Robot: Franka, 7 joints.
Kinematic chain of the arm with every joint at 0, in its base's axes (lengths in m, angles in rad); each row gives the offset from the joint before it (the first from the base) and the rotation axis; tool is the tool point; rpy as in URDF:
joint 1: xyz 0 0 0.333 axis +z
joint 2: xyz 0 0 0 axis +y
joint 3: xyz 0 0 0.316 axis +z
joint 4: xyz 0.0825 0 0 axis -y
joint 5: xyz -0.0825 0 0.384 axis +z
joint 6: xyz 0 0 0 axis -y
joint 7: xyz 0.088 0 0 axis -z
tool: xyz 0 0 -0.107 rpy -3.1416 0 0
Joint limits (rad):
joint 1: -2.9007..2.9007
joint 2: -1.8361..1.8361
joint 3: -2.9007..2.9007
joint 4: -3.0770..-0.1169
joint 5: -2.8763..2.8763
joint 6: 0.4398..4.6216
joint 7: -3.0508..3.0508
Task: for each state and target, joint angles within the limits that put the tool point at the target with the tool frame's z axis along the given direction. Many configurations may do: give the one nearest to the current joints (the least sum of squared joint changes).
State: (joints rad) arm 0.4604 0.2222 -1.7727 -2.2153 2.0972 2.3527 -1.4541
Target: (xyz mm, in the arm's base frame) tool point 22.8 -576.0 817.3 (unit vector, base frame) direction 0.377 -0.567 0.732
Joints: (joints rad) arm 0.3480 0.0961 -1.9730 -1.4884 2.6841 2.2562 -1.4541
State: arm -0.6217 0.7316 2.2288 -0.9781 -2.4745 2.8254 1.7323
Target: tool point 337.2 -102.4 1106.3 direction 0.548 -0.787 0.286
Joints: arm -0.9375 0.4892 2.2373 -0.5704 -2.5234 1.9215 1.7323
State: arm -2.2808 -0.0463 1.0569 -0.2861 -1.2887 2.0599 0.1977
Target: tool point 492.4 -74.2 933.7 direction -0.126 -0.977 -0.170
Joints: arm -2.4383 -0.5356 1.6873 -0.6514 -0.6608 1.5207 0.1977
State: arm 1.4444 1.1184 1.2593 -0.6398 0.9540 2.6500 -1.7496
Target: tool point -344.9 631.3 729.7 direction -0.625 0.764 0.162
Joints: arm 1.7957 0.6195 0.6996 -0.9441 0.7237 3.2432 -1.7496
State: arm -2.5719 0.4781 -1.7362 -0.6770 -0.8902 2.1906 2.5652
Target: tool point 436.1 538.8 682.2 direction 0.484 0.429 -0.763
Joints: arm -2.9007 -0.4574 -2.2038 -1.1747 -0.6368 2.1193 2.5652
